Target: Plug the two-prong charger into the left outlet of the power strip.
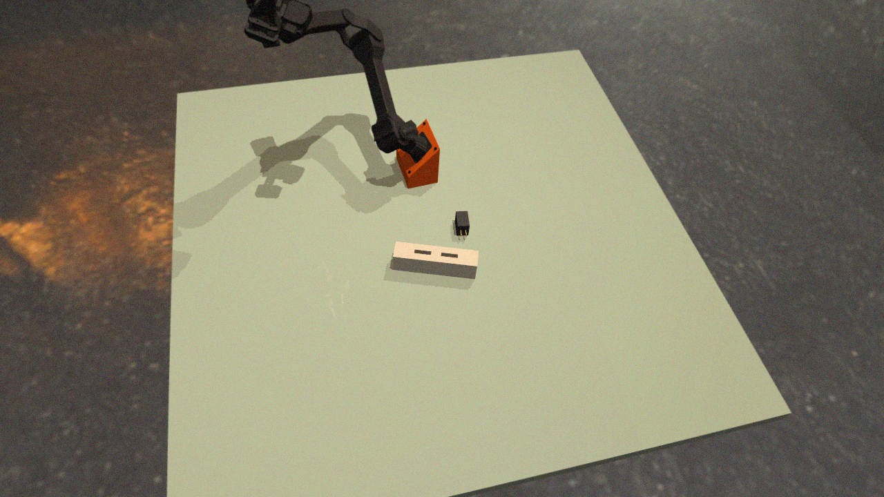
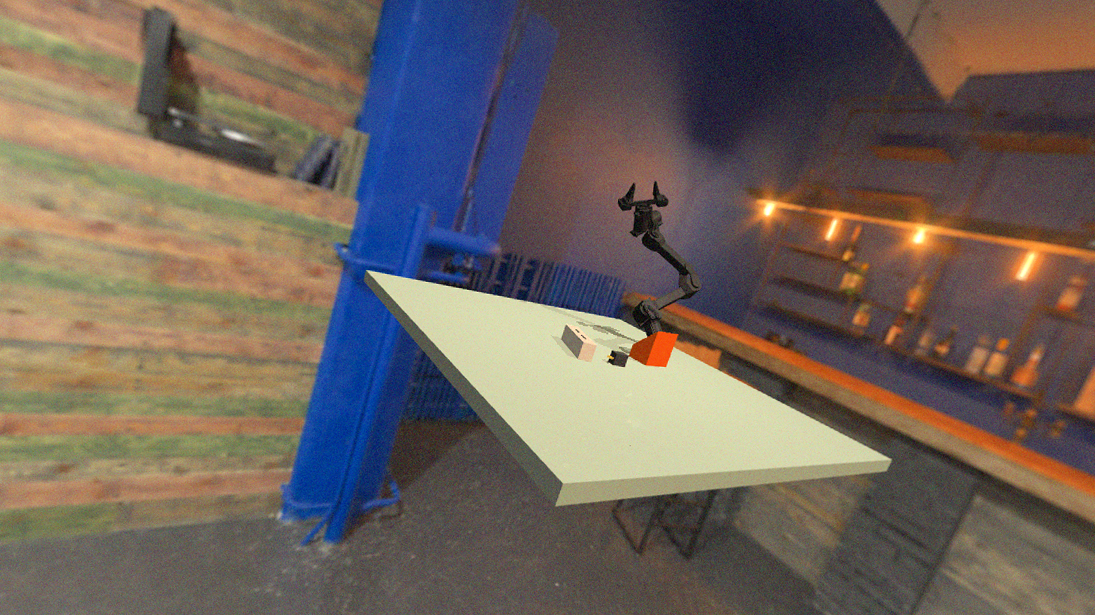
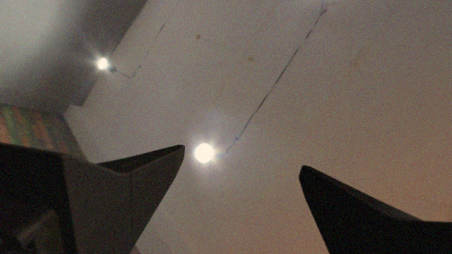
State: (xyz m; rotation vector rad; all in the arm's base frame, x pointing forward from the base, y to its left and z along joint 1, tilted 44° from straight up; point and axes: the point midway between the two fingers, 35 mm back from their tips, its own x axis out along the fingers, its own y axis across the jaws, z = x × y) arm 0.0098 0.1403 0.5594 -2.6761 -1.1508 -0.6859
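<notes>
Right now my gripper tip is 25 cm short of the dark grey charger, 31 cm to the right of it and 60 cm above it.
</notes>
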